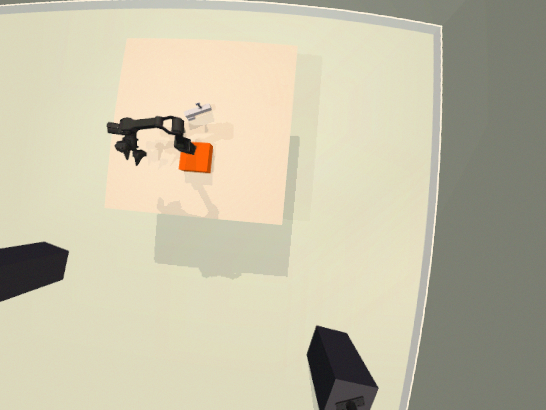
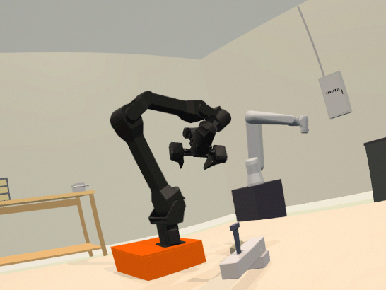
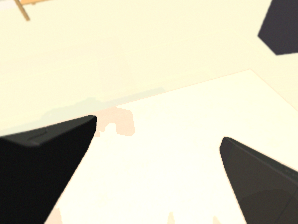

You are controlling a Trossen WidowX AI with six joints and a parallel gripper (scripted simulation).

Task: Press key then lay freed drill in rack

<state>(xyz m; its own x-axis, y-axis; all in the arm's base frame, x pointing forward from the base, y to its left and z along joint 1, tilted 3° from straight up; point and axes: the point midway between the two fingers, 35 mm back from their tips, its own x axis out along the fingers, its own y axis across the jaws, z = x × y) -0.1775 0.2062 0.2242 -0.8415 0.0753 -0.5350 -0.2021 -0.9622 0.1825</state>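
Right now the blue key is 490 mm ahead of my gripper tip, 190 mm to the right of it and 190 mm below it. From my gripper tip the other things lie so: drill 460 mm ahead, 140 mm to the right, 230 mm below; then rack 310 mm ahead, 70 mm to the right, 260 mm below.
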